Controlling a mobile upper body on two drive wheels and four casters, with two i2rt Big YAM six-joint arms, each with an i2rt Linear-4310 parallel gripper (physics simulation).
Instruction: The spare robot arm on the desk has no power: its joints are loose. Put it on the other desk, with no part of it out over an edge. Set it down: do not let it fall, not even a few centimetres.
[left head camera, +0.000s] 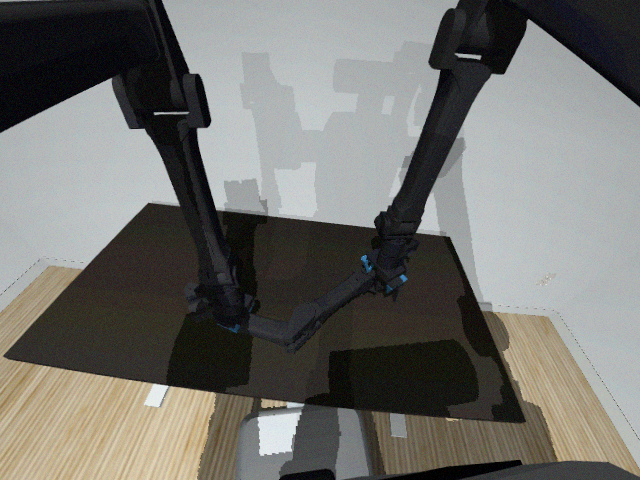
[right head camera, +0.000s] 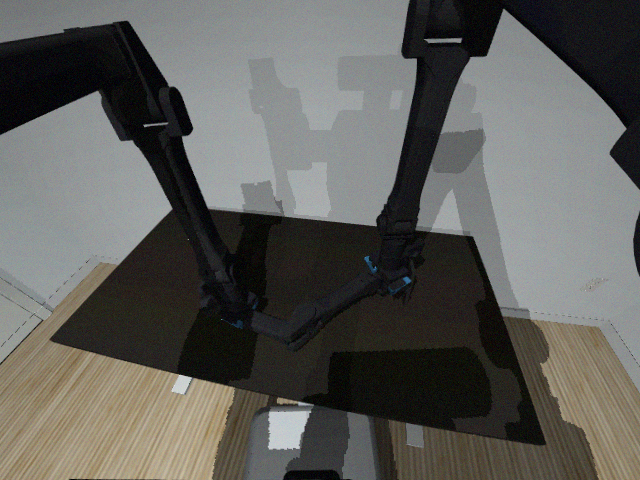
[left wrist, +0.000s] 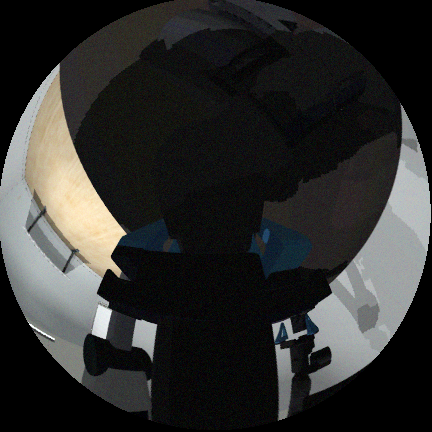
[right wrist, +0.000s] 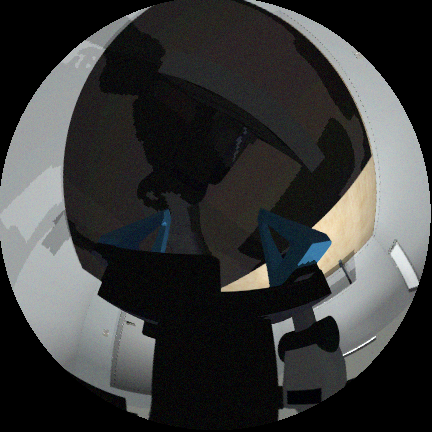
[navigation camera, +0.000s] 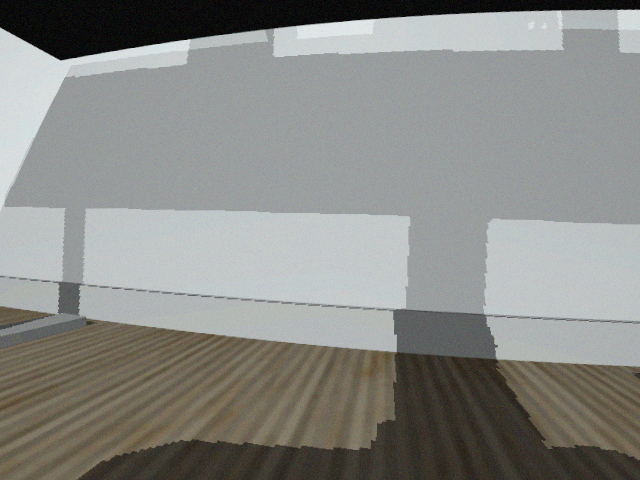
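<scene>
The dark spare arm (left head camera: 330, 304) (right head camera: 330, 304) (right wrist: 185, 220) is bent at its middle over a dark desk top (left head camera: 129, 268) (right head camera: 144, 268). Whether it touches the top is too dark to tell. My left gripper (left head camera: 240, 316) (right head camera: 242, 313) (left wrist: 213, 212) is shut on the spare arm near its left end in the head views. The dark held part fills the space between the blue fingers in the left wrist view. My right gripper (left head camera: 381, 273) (right head camera: 385, 275) (right wrist: 213, 213) is open at the other end; a link shows beside one finger in the right wrist view. Both grippers partly hide the ends.
A pale wall (left head camera: 320, 31) (navigation camera: 232, 248) with shadows stands behind the desk. A grey rounded body (left head camera: 356, 439) (right head camera: 361, 439) is below the near edge, on the wood-pattern floor (left head camera: 93, 413) (navigation camera: 206, 392). A grey bar (navigation camera: 46, 328) lies at the navigation view's left.
</scene>
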